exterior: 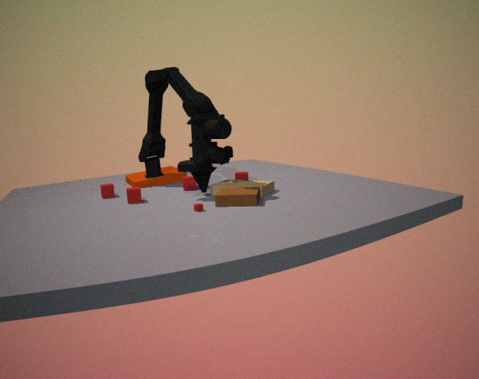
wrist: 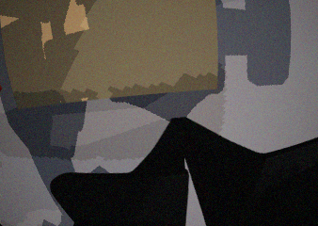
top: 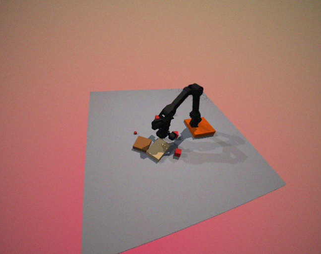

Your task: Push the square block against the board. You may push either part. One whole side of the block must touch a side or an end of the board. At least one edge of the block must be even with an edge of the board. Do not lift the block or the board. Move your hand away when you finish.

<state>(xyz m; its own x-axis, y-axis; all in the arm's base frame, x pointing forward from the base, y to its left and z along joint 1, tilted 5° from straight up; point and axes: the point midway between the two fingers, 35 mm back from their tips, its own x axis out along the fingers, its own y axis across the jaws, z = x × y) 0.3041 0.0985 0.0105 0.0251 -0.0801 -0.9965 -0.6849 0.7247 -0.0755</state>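
The board is 50 mm ahead of my gripper tip, 100 mm to the left of it and 10 mm above it. From my gripper tip the other things lie so: square block (160 mm ahead, 40 mm to the left, 10 mm above); tiny red cube (200 mm ahead, 80 mm to the right).
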